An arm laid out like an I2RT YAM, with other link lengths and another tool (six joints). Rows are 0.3 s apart.
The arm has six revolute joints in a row. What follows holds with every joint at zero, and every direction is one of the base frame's. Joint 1 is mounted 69.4 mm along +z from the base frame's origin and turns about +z. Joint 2 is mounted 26.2 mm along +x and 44.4 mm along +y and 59.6 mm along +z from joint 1 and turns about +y. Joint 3 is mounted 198 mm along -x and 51.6 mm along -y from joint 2 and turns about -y. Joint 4 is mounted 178.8 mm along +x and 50.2 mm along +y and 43.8 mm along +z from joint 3 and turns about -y. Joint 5 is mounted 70.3 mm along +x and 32.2 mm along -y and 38.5 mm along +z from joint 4 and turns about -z. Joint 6 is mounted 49.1 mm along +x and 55.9 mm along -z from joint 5 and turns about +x. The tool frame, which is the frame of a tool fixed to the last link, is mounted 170 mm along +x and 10 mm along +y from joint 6; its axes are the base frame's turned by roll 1.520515, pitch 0.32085 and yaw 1.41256 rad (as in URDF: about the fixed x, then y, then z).
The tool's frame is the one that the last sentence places.
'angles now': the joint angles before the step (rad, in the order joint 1, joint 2, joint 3, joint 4, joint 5, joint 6). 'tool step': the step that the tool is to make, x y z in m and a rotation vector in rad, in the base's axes. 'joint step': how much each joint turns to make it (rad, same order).
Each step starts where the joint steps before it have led.
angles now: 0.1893 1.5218 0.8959 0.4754 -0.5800 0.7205
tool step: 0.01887 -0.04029 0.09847 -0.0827 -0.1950 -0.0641
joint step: -0.1173 -0.0723 0.3409 -0.3072 -0.0421 -0.1357
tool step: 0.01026 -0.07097 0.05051 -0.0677 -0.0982 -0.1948
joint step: -0.1487 -0.0606 0.1597 -0.1674 0.0475 -0.0805
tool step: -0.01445 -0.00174 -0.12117 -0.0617 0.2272 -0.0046
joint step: -0.0025 -0.0475 -0.3298 0.0106 0.0122 -0.0927
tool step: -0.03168 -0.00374 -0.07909 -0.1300 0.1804 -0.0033
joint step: 0.0187 -0.0446 -0.1346 -0.1530 0.0738 -0.1428
